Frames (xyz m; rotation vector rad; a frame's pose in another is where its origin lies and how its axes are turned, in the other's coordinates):
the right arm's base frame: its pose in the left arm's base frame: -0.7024 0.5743 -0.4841 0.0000 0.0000 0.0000
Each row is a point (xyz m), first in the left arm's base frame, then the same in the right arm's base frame.
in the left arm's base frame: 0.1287 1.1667 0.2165
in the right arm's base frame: 0.8311 0.5924 0.7006
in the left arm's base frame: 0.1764 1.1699 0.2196
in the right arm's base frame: 0.8788 0.5956 0.7037
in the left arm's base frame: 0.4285 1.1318 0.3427
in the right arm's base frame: 1.1309 0.5575 0.8268
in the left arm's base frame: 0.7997 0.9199 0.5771
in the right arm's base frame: 1.5021 0.3456 1.0612
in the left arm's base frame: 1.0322 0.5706 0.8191
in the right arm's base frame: 1.7346 -0.0037 1.3032
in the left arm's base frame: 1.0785 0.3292 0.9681
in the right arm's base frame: 1.7809 -0.2451 1.4522
